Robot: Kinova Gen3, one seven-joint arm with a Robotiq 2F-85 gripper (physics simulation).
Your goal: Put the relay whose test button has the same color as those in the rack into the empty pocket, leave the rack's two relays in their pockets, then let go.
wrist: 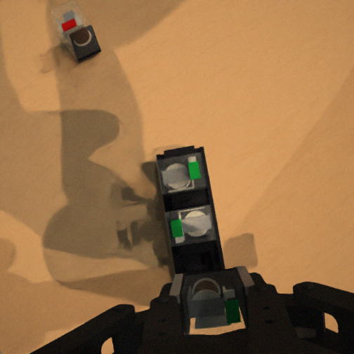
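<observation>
My gripper (211, 285) is shut on a relay with a green test button (213, 302), at the bottom of the wrist view. The black rack (214, 215) stands just ahead of it, running up the view. The rack's far pocket holds a clear relay with a green button (178, 176). Its middle pocket holds another green-button relay (196, 223). The near pocket (196, 257) is dark and empty, and its near end is hidden behind the held relay and the fingertips. The held relay appears above the rack's near end; its exact height cannot be told.
A relay with a red button (84, 43) lies on the tan table top (260, 90) at the upper left, well apart from the rack. Shadows of the arm and gripper fall across the left of the view.
</observation>
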